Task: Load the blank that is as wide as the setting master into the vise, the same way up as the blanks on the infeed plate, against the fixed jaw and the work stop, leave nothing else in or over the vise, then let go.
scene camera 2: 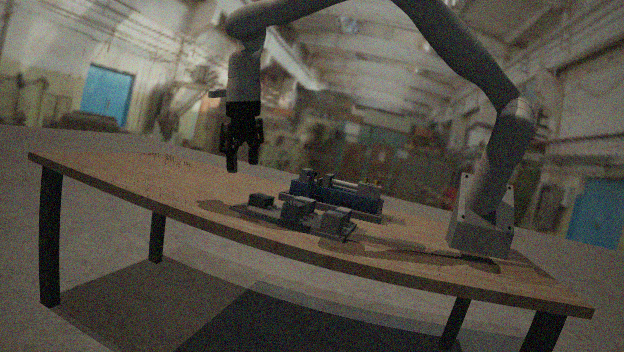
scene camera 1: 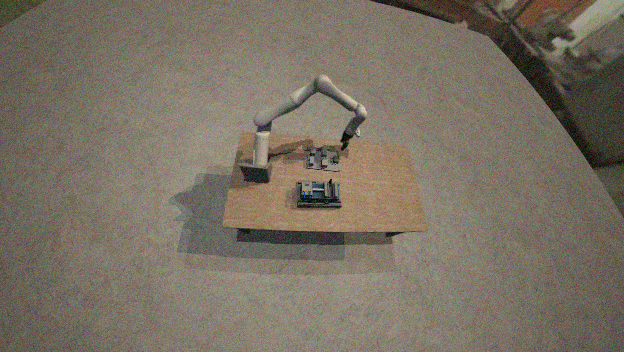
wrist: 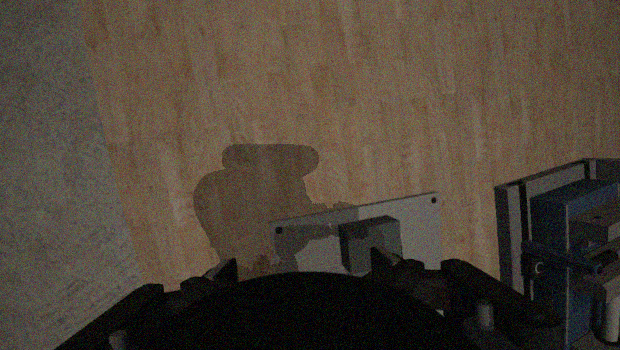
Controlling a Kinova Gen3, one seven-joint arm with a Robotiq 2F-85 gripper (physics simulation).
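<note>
An infeed plate (wrist: 310, 242) is present. The gripper, at (scene camera 2: 243, 168) and (wrist: 304, 268), is open and holds nothing.
</note>
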